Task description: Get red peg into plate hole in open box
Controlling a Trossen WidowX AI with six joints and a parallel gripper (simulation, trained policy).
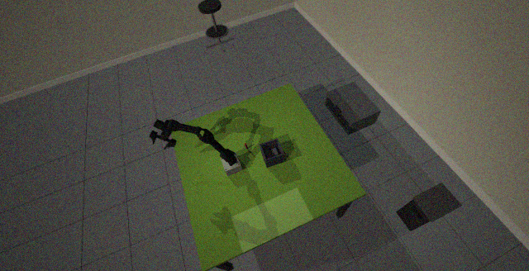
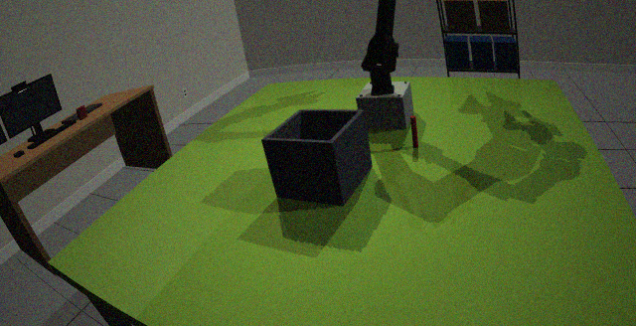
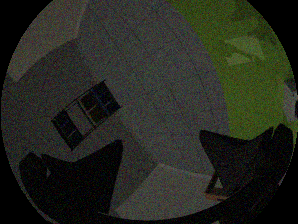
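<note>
My gripper tip is 590 mm short of the red peg, 200 mm to the left of it and 330 mm above it.
</note>
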